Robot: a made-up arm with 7 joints. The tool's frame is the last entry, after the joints. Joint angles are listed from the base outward.
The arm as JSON. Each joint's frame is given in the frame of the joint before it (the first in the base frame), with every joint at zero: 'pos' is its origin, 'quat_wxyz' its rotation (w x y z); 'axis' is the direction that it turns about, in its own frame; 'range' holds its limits. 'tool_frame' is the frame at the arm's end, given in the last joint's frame.
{
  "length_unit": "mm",
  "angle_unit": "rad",
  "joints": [
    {
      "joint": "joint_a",
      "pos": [
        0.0,
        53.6,
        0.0
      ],
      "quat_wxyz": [
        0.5,
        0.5,
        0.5,
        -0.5
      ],
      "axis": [
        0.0,
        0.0,
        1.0
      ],
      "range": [
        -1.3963,
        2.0
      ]
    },
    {
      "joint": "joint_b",
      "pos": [
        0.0,
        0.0,
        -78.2
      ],
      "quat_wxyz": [
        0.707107,
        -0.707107,
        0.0,
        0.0
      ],
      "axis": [
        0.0,
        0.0,
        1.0
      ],
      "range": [
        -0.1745,
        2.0
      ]
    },
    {
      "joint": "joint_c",
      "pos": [
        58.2,
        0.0,
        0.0
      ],
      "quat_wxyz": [
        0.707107,
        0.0,
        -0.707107,
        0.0
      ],
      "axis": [
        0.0,
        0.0,
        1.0
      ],
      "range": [
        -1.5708,
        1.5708
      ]
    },
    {
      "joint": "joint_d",
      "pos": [
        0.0,
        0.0,
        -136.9
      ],
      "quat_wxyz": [
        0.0,
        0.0,
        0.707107,
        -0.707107
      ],
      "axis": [
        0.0,
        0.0,
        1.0
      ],
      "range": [
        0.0,
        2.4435
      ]
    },
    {
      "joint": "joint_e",
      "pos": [
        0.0,
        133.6,
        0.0
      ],
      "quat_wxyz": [
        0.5,
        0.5,
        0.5,
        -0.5
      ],
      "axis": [
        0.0,
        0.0,
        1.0
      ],
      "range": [
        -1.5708,
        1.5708
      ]
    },
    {
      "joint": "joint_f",
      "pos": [
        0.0,
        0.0,
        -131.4
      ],
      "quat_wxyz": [
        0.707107,
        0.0,
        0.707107,
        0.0
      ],
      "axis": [
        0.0,
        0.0,
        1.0
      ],
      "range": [
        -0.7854,
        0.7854
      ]
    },
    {
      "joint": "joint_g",
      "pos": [
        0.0,
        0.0,
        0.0
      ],
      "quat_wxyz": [
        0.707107,
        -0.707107,
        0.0,
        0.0
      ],
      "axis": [
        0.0,
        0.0,
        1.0
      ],
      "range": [
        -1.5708,
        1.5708
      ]
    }
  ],
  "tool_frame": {
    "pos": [
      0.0,
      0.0,
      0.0
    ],
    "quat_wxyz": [
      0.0,
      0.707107,
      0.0,
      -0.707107
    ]
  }
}
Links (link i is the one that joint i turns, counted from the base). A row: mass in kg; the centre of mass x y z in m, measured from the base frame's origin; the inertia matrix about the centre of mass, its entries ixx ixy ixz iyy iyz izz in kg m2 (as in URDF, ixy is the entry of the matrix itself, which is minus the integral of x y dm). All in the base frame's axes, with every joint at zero. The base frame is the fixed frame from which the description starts. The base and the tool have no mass.
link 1: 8.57; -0.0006 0.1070 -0.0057; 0.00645 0 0 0.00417 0 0.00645
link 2: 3.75; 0.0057 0.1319 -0.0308; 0.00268 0 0 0.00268 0 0.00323
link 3: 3.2; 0.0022 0.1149 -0.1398; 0.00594 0 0 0.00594 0 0.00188
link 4: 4.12; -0.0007 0.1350 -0.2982; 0.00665 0 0 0.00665 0 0.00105
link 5: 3.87; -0.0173 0.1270 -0.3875; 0.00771 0 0 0.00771 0 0.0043
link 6: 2.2; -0.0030 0.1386 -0.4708; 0.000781 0 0 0.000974 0 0.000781
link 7: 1.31; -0.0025 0.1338 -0.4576; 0.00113 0 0 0.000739 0 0.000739
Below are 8 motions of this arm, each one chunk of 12 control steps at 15 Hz.
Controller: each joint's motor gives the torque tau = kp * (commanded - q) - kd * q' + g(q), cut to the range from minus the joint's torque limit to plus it. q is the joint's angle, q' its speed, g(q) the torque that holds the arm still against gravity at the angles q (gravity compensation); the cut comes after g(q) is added. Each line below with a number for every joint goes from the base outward.
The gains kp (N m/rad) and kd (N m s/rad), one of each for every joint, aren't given. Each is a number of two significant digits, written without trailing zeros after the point. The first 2 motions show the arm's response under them.
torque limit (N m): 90 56 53 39 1.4 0.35 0.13
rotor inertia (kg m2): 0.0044 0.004 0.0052 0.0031 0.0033 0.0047 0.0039
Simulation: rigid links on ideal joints. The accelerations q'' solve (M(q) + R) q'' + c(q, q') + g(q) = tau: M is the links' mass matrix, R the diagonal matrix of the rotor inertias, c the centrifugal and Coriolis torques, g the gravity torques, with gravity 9.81 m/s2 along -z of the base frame. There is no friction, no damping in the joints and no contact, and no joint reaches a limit. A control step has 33 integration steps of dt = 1/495 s. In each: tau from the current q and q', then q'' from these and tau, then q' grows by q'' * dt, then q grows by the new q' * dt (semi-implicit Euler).
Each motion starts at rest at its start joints. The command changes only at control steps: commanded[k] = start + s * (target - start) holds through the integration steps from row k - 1 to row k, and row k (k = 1, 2, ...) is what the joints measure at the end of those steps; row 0 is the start. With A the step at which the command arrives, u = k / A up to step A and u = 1 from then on. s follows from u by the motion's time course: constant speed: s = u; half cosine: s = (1 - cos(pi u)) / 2; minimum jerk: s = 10 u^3 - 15 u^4 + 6 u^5; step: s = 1 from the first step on.
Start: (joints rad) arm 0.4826 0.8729 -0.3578 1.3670 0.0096 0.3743 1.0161
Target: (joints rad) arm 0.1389 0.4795 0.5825 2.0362 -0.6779 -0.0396 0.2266
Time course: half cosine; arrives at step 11
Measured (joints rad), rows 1 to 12:
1: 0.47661 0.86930 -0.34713 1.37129 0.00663 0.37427 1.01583
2: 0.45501 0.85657 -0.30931 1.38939 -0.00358 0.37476 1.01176
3: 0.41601 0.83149 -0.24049 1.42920 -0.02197 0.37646 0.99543
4: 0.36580 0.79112 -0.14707 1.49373 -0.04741 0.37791 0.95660
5: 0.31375 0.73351 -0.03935 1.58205 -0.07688 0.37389 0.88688
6: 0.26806 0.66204 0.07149 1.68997 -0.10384 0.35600 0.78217
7: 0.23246 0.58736 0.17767 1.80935 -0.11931 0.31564 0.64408
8: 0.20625 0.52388 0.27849 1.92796 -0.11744 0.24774 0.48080
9: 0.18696 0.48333 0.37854 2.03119 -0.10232 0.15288 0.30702
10: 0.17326 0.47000 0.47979 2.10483 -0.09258 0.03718 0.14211
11: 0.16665 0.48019 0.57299 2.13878 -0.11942 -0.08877 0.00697
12: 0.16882 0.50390 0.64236 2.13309 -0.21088 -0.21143 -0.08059
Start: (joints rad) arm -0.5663 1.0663 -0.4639 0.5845 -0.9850 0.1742 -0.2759
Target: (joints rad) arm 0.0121 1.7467 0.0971 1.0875 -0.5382 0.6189 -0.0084
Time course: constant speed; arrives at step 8
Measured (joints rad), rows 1 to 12:
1: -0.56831 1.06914 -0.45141 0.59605 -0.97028 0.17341 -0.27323
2: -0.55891 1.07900 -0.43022 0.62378 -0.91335 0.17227 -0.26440
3: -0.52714 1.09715 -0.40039 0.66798 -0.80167 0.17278 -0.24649
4: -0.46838 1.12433 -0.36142 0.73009 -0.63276 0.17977 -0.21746
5: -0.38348 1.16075 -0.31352 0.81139 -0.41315 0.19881 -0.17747
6: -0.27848 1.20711 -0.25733 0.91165 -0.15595 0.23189 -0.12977
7: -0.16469 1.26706 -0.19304 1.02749 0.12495 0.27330 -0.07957
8: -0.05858 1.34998 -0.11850 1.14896 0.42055 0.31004 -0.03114
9: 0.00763 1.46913 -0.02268 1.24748 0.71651 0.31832 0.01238
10: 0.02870 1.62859 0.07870 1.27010 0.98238 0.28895 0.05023
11: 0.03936 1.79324 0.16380 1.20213 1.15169 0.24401 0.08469
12: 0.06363 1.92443 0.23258 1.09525 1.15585 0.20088 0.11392
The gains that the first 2 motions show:
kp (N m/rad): 34 24 19 26 0.17 0.15 0.22
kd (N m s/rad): 1.9 1.8 1.2 1 0.018 0.016 0.0084
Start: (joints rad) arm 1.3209 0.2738 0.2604 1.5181 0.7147 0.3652 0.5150
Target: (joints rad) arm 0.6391 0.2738 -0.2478 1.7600 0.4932 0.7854 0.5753
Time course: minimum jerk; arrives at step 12
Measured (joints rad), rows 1 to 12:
1: 1.32023 0.27432 0.25976 1.51875 0.71474 0.36493 0.51502
2: 1.31495 0.27795 0.25512 1.52384 0.71474 0.36291 0.51530
3: 1.29753 0.28812 0.24144 1.54052 0.71329 0.35668 0.51654
4: 1.26054 0.30589 0.21572 1.57465 0.70623 0.34420 0.51989
5: 1.20063 0.32842 0.17832 1.62567 0.68661 0.32489 0.52637
6: 1.11970 0.34961 0.13055 1.68521 0.64605 0.30029 0.53631
7: 1.02393 0.36207 0.07190 1.73968 0.57761 0.27459 0.54911
8: 0.92182 0.35995 0.00095 1.77494 0.47975 0.25512 0.56342
9: 0.82186 0.34153 -0.08075 1.78106 0.36094 0.25225 0.57756
10: 0.73044 0.31040 -0.16650 1.75665 0.24210 0.27759 0.58991
11: 0.65101 0.27431 -0.24730 1.71084 0.15317 0.34034 0.59908
12: 0.58419 0.24208 -0.31615 1.66076 0.12361 0.44324 0.60373

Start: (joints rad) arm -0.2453 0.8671 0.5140 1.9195 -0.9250 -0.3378 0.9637
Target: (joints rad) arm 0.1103 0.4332 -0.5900 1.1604 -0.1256 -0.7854 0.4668
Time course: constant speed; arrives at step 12
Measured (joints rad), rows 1 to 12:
1: -0.22069 0.86184 0.49500 1.90422 -0.94475 -0.34030 0.95735
2: -0.16930 0.85301 0.44644 1.86223 -0.99078 -0.34457 0.93537
3: -0.11264 0.84352 0.37693 1.79802 -1.04829 -0.34776 0.89540
4: -0.06404 0.83039 0.29648 1.72065 -1.10160 -0.34909 0.84160
5: -0.02690 0.80905 0.21148 1.63770 -1.13792 -0.34953 0.78099
6: 0.00025 0.77849 0.12326 1.55314 -1.14541 -0.35018 0.72007
7: 0.02056 0.74111 0.02921 1.46871 -1.11325 -0.35257 0.66354
8: 0.03700 0.69924 -0.07311 1.38600 -1.03499 -0.35991 0.61420
9: 0.05126 0.65341 -0.18305 1.30701 -0.91086 -0.37653 0.57308
10: 0.06407 0.60343 -0.29798 1.23330 -0.74704 -0.40601 0.53955
11: 0.07604 0.54956 -0.41536 1.16532 -0.55333 -0.44990 0.51157
12: 0.08793 0.49250 -0.53332 1.10267 -0.34106 -0.50765 0.48626

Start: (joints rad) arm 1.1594 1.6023 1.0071 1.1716 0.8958 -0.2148 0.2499
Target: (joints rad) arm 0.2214 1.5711 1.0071 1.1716 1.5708 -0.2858 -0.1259
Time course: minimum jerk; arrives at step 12
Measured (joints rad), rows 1 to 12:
1: 1.15718 1.60248 1.00893 1.17137 0.89573 -0.21508 0.24968
2: 1.14284 1.60382 1.01993 1.16974 0.89512 -0.21732 0.24783
3: 1.10626 1.60791 1.04416 1.16537 0.89278 -0.22516 0.24095
4: 1.04187 1.61558 1.07926 1.15851 0.88671 -0.24286 0.22425
5: 0.94944 1.62633 1.11786 1.15164 0.87543 -0.27365 0.19313
6: 0.83329 1.63923 1.14989 1.14807 0.86033 -0.31827 0.14501
7: 0.70104 1.65408 1.16526 1.14999 0.84721 -0.37400 0.08088
8: 0.56276 1.67150 1.15664 1.15786 0.84578 -0.43426 0.00616
9: 0.42967 1.69130 1.12170 1.17171 0.86787 -0.48924 -0.06988
10: 0.31248 1.71053 1.06429 1.19270 0.92459 -0.52795 -0.13618
11: 0.21958 1.72304 0.99399 1.22209 1.02353 -0.54064 -0.18277
12: 0.15487 1.72159 0.92452 1.25742 1.16677 -0.52060 -0.20374

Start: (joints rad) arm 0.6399 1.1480 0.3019 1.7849 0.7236 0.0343 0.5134
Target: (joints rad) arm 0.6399 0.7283 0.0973 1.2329 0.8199 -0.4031 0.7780
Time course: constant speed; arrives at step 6
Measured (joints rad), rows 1 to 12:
1: 0.65766 1.13653 0.29283 1.77078 0.72403 0.02433 0.51941
2: 0.68678 1.10735 0.28220 1.72894 0.73221 -0.01591 0.54036
3: 0.71531 1.06522 0.27538 1.65352 0.75136 -0.09784 0.58057
4: 0.73879 1.01756 0.26964 1.54508 0.77768 -0.22056 0.64016
5: 0.75389 0.96958 0.26140 1.41247 0.80282 -0.37197 0.71479
6: 0.75660 0.92242 0.24806 1.27101 0.81759 -0.53227 0.79545
7: 0.72534 0.88015 0.23154 1.16043 0.81895 -0.66633 0.86359
8: 0.66058 0.84004 0.20648 1.10641 0.79990 -0.74258 0.90054
9: 0.59310 0.79453 0.16828 1.09274 0.75082 -0.75301 0.90140
10: 0.54492 0.74194 0.12002 1.09657 0.67640 -0.70173 0.87209
11: 0.51878 0.68626 0.06860 1.10759 0.59702 -0.59782 0.82450
12: 0.50910 0.63350 0.02040 1.12429 0.53800 -0.45569 0.77253

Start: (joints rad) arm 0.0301 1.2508 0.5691 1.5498 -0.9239 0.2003 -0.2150
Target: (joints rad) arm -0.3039 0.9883 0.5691 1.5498 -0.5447 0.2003 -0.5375
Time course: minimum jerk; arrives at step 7
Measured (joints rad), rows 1 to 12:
1: 0.02646 1.25074 0.57171 1.55073 -0.92351 0.20030 -0.21569
2: 0.00578 1.24925 0.58640 1.55624 -0.92257 0.20030 -0.22102
3: -0.03849 1.24125 0.61625 1.56861 -0.92609 0.20063 -0.23917
4: -0.09996 1.22141 0.65142 1.58554 -0.94123 0.20231 -0.27930
5: -0.16455 1.18804 0.67487 1.60023 -0.97132 0.20630 -0.34601
6: -0.21797 1.14403 0.67301 1.60370 -1.01199 0.21231 -0.43484
7: -0.25425 1.09540 0.64486 1.58990 -1.04923 0.21832 -0.53237
8: -0.28051 1.04792 0.60264 1.56194 -1.06153 0.22067 -0.62191
9: -0.30352 1.00288 0.55982 1.52972 -1.03109 0.21515 -0.68913
10: -0.32540 0.95974 0.52527 1.50281 -0.94935 0.20076 -0.72456
11: -0.34539 0.92008 0.50170 1.48588 -0.81652 0.18215 -0.72472
12: -0.36152 0.88767 0.48721 1.47872 -0.64026 0.16755 -0.69254

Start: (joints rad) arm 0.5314 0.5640 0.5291 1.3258 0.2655 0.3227 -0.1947
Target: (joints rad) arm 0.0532 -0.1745 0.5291 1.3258 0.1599 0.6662 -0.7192
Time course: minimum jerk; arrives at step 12
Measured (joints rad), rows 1 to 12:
1: 0.53108 0.56352 0.52956 1.32634 0.26523 0.32261 -0.19489
2: 0.52853 0.55994 0.53282 1.33037 0.26316 0.32184 -0.19663
3: 0.51975 0.54850 0.54213 1.34250 0.25627 0.31869 -0.20358
4: 0.50054 0.52436 0.55851 1.36503 0.24092 0.31045 -0.22171
5: 0.46840 0.48387 0.57934 1.39508 0.21357 0.29412 -0.25775
6: 0.42321 0.42506 0.59936 1.42482 0.17136 0.26786 -0.31697
7: 0.36690 0.34803 0.61289 1.44365 0.11276 0.23253 -0.40101
8: 0.30297 0.25561 0.61595 1.44121 0.03904 0.19316 -0.50646
9: 0.23563 0.15338 0.60761 1.41100 -0.04392 0.15958 -0.62467
10: 0.16840 0.04839 0.58985 1.35427 -0.12422 0.14534 -0.74258
11: 0.10272 -0.05341 0.56603 1.28187 -0.18506 0.16420 -0.84476
12: 0.03823 -0.14897 0.53997 1.21130 -0.20969 0.22523 -0.91675

